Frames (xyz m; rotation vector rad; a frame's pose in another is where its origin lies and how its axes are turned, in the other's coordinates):
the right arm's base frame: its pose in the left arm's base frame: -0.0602 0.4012 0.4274 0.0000 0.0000 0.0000
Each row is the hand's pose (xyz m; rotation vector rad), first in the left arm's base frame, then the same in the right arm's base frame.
Working: the left arm's base frame: its pose in the right arm's base frame: 0.0602 -0.4012 -0.4274 0.0000 0.0000 0.0000

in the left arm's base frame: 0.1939 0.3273 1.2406 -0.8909 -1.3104 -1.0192
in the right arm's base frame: 0.2541 -0.0739 0.8132 -0.8909 -1.3104 -1.0192
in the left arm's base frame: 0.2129 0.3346 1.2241 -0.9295 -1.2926 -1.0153
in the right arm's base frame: 0.2731 -0.0666 0.7967 -0.9295 -1.2926 -1.0153
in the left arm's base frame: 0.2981 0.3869 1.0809 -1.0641 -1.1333 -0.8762
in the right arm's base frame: 0.3583 -0.0143 0.6535 -1.0641 -1.1333 -0.8762
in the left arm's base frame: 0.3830 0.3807 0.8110 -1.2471 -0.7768 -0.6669
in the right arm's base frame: 0.4432 -0.0205 0.3836 -1.2471 -0.7768 -0.6669
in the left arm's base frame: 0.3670 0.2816 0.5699 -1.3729 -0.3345 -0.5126
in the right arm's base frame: 0.4272 -0.1196 0.1425 -1.3729 -0.3345 -0.5126
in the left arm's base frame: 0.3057 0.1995 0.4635 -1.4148 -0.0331 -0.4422
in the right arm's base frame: 0.3659 -0.2017 0.0361 -1.4148 -0.0331 -0.4422
